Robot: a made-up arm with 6 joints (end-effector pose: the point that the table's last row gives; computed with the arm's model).
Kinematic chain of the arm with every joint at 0, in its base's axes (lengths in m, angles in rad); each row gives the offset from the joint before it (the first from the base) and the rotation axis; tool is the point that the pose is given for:
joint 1: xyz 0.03 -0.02 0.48 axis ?
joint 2: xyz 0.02 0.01 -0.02 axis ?
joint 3: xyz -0.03 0 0.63 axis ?
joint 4: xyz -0.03 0 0.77 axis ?
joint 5: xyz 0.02 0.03 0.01 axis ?
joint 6: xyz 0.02 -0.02 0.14 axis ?
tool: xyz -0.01 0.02 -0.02
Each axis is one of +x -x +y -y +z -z.
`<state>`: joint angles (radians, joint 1 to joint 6).
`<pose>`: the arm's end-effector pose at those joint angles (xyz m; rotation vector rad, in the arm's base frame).
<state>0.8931 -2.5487 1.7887 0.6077 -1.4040 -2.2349</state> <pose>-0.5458 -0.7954 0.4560 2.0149 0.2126 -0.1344</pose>
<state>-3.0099 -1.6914 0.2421 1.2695 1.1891 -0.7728</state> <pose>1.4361 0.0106 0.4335 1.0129 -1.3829 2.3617</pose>
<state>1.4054 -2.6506 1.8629 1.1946 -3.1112 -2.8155</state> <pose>-0.0820 -0.7532 0.3341 -1.1729 -2.4933 -1.0970</pose>
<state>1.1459 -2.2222 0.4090 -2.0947 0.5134 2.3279</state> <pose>-0.4474 -1.2258 -0.2386 1.3234 -1.8683 1.2090</pose>
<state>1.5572 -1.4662 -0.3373 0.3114 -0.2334 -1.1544</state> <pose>-0.0340 -1.5060 0.2737 1.9424 -0.6972 0.5138</pose>
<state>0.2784 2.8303 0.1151 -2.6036 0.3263 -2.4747</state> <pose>0.5445 0.0856 -0.9724 1.2108 2.3738 0.2696</pose>
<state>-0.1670 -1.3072 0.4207 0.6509 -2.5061 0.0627</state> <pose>-1.1429 0.1757 0.9575 -0.3600 2.8276 -0.6665</pose>
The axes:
joint 1: +z
joint 2: +y
joint 3: +y
joint 4: +z
joint 5: +y
joint 6: +z

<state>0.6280 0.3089 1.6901 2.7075 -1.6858 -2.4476</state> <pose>0.7706 0.4749 0.6764 0.0076 -2.8219 0.9855</pose>
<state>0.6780 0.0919 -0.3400 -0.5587 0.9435 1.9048</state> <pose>-0.0063 -0.1244 1.9278 0.7726 0.4383 1.9757</pose>
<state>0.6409 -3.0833 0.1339 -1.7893 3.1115 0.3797</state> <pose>-0.0434 -0.0937 -0.8204 0.2255 0.1752 2.7942</pose>
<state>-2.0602 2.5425 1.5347 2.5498 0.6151 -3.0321</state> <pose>0.2056 0.1358 -0.6507 2.2021 1.8662 0.7189</pose>
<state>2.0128 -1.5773 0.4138 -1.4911 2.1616 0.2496</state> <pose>0.6623 -1.1126 0.7123 0.4379 2.0622 1.6892</pose>
